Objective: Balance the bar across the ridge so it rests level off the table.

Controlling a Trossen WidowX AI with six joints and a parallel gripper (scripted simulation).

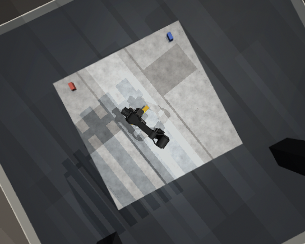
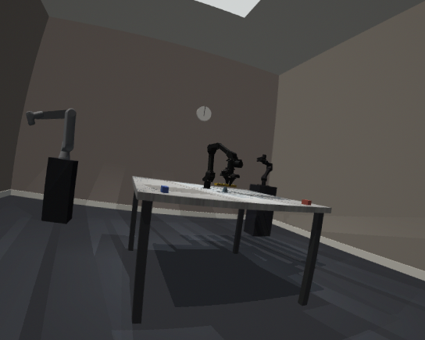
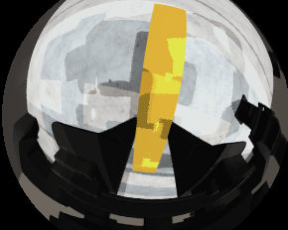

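My gripper tip is 30 mm to the left of the yellow bar and 10 mm short of it. Round my gripper tip: red block 520 mm ahead, 390 mm to the left, 40 mm below; blue block 610 mm to the right, 520 mm ahead, 40 mm below.
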